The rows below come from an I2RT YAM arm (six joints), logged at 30 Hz.
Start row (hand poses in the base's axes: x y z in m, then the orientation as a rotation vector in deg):
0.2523 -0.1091 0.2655 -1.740 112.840 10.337
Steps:
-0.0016 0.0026 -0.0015 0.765 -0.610 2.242
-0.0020 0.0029 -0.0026 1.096 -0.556 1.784
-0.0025 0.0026 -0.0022 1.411 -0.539 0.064
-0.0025 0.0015 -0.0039 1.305 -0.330 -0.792
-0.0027 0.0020 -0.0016 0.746 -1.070 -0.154
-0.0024 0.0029 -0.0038 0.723 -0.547 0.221
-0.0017 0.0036 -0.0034 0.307 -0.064 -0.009
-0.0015 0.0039 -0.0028 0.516 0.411 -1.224
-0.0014 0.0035 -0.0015 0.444 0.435 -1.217
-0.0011 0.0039 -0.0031 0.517 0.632 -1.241
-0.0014 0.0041 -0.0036 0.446 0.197 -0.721
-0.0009 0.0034 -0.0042 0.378 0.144 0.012
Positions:
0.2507 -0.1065 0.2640 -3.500 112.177 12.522
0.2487 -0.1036 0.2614 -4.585 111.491 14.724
0.2462 -0.1010 0.2592 -3.784 110.749 16.088
0.2437 -0.0995 0.2553 -2.201 110.204 16.790
0.2410 -0.0975 0.2537 -1.710 109.022 17.327
0.2386 -0.0946 0.2499 -1.516 108.373 18.126
0.2369 -0.0910 0.2465 -1.311 108.259 18.406
0.2354 -0.0871 0.2437 0.259 108.523 18.083
0.2340 -0.0836 0.2422 1.780 108.811 17.696
0.2329 -0.0797 0.2391 3.407 109.270 17.366
0.2315 -0.0756 0.2355 4.423 109.341 17.309
0.2306 -0.0722 0.2313 4.688 109.432 17.680

